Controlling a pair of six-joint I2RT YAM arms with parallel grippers.
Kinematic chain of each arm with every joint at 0, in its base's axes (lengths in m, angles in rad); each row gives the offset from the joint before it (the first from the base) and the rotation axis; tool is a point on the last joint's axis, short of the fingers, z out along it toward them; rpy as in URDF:
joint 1: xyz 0 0 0.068 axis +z
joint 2: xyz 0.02 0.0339 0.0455 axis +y
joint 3: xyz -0.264 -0.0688 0 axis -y
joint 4: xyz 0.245 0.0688 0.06 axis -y
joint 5: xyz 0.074 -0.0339 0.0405 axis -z
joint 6: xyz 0.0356 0 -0.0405 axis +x
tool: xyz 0 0 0 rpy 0 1.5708 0
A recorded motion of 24 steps. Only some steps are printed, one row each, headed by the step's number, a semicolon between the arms.
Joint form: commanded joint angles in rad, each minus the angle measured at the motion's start. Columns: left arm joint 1, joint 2, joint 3, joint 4, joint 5, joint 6; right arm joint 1, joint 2, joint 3, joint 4, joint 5, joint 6.
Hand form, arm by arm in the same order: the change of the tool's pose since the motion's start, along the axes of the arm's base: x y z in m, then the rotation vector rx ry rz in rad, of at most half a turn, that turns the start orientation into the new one. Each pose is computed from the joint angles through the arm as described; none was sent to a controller.
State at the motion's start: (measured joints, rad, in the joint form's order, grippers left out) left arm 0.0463 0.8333 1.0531 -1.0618 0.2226 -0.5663; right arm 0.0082 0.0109 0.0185 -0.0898 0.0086 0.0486
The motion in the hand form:
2: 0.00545 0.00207 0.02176 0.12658 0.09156 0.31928; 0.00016 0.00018 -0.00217 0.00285 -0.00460 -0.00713
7: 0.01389 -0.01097 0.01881 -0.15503 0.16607 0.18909; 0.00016 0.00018 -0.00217 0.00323 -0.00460 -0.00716
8: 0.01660 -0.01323 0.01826 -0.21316 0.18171 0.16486; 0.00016 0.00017 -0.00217 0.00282 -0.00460 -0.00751
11: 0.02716 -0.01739 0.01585 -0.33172 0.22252 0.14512; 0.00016 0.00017 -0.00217 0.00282 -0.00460 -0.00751
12: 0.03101 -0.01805 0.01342 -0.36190 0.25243 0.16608; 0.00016 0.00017 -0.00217 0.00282 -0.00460 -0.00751
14: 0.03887 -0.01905 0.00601 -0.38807 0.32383 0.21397; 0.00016 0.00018 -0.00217 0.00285 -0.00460 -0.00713
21: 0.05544 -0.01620 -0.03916 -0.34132 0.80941 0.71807; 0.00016 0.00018 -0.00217 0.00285 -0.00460 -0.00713
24: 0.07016 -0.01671 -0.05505 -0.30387 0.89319 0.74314; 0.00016 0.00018 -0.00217 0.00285 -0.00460 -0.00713
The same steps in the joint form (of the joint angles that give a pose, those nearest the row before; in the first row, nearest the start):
2: -0.0717 0.0916 0.1472 -0.1366 -0.3483 -0.2197; 0.0057 -0.0080 -0.0103 0.0069 0.0126 0.0038
7: -0.0866 0.1263 0.1507 -0.1301 -0.0519 -0.3174; 0.0057 -0.0080 -0.0103 0.0068 0.0126 0.0042
8: -0.0866 0.1358 0.1503 -0.1221 0.0095 -0.3372; 0.0057 -0.0080 -0.0103 0.0069 0.0130 0.0038
11: -0.0870 0.1717 0.1503 -0.0923 0.1171 -0.4021; 0.0057 -0.0080 -0.0103 0.0069 0.0130 0.0038
12: -0.0870 0.1884 0.1503 -0.0931 0.1320 -0.4379; 0.0057 -0.0080 -0.0103 0.0069 0.0130 0.0038
14: -0.0901 0.2281 0.1492 -0.1087 0.1358 -0.4921; 0.0057 -0.0080 -0.0103 0.0069 0.0126 0.0038
21: -0.0946 0.4349 0.1484 -0.3742 0.0046 -0.8743; 0.0057 -0.0080 -0.0103 0.0069 0.0126 0.0038
24: -0.0942 0.5207 0.1484 -0.3803 0.0011 -0.8762; 0.0057 -0.0080 -0.0103 0.0069 0.0126 0.0038

